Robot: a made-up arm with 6 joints.
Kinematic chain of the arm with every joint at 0, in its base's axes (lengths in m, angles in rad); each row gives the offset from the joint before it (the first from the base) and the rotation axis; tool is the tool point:
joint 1: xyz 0 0 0.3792 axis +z
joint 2: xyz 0.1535 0 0 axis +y
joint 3: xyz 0 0 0.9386 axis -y
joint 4: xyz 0 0 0.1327 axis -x
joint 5: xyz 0.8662 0 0 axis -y
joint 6: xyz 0.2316 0 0 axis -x
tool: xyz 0 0 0
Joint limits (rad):
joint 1: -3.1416..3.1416
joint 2: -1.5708..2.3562
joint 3: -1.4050..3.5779
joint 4: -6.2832..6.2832
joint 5: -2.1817..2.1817
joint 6: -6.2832..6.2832
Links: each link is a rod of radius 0.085 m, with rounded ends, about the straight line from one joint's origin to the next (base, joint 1, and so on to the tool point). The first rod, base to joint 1, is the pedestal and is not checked.
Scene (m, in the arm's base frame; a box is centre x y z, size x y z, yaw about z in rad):
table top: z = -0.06
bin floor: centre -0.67 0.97 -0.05 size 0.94 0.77 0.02 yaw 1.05
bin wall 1: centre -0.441 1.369 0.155 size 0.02 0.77 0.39 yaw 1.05
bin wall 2: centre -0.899 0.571 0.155 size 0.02 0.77 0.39 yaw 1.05
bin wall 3: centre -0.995 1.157 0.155 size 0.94 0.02 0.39 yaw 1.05
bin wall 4: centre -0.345 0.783 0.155 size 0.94 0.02 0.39 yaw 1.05
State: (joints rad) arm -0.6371 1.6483 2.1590 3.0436 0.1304 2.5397
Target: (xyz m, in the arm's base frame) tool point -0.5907 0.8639 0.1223
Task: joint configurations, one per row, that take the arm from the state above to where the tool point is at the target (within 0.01 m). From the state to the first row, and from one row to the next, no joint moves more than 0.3 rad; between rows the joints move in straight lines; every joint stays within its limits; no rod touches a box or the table.
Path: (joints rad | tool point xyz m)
1: -0.3638 1.5011 1.8981 3.0167 0.2391 2.5397 | 1.9331 -0.7287 0.9387
2: -0.0905 1.3539 1.6372 2.9898 0.3477 2.5397 | 2.0881 -0.1775 0.9367
3: 0.1828 1.2067 1.3762 2.9629 0.4564 2.5397 | 2.0458 0.3966 0.9264
4: 0.4561 1.0594 1.1153 2.9360 0.5651 2.5397 | 1.8127 0.9175 0.9091
5: 0.7295 0.9122 0.8544 2.9092 0.6737 2.5397 | 1.4247 1.3183 0.8852
6: 1.0028 0.7650 0.5935 2.8823 0.7824 2.5397 | 0.9408 1.5522 0.8557
7: 1.2761 0.6178 0.3325 2.8554 0.8911 2.5397 | 0.4325 1.6001 0.8211
8: 1.5494 0.4706 0.0716 2.8285 0.9997 2.5397 | -0.0285 1.4731 0.7821
9: 1.8227 0.3234 -0.1893 2.8016 1.1084 2.5397 | -0.3825 1.2087 0.7389
10: 2.0960 0.1762 -0.4502 2.7747 1.2171 2.5397 | -0.5907 0.8639 0.6917
11: 2.0982 0.4628 -0.4761 2.7747 1.1491 2.5397 | -0.6131 0.9021 0.4055
12: 2.1004 0.7494 -0.5020 2.7747 1.0810 2.5397 | -0.5907 0.8639 0.1223

